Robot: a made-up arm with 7 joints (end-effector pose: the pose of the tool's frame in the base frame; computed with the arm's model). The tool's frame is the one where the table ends. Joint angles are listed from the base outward.
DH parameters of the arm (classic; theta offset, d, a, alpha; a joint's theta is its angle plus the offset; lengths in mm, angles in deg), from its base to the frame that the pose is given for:
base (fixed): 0 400 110 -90
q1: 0 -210 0 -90
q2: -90 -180 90 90
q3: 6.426 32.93 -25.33 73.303
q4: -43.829 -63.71 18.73 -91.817
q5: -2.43 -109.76 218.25 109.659
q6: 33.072 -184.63 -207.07 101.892
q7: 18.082 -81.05 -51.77 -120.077
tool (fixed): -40.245 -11.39 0 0
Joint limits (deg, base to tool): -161..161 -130.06..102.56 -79.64..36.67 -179.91..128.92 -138.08..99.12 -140.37..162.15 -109.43..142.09
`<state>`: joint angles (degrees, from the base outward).
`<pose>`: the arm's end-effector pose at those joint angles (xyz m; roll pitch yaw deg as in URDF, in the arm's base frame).
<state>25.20 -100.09 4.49 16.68 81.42 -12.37 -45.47</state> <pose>0.2782 -0.2052 0.5160 -54.93 61.22 111.45</pose>
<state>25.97 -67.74 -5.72 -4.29 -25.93 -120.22 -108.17</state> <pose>-0.0585 -0.0157 0.7432 76.74 61.91 125.92</pose>
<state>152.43 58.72 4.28 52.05 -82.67 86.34 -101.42</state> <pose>-0.0567 -0.1321 -0.1280 8.72 -15.93 93.46</pose>
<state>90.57 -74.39 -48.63 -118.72 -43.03 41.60 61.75</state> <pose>-0.0964 -0.3033 0.4065 30.17 24.11 -69.55</pose>
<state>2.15 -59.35 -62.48 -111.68 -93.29 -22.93 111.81</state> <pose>0.1641 -0.1840 0.4282 120.87 47.33 -160.56</pose>
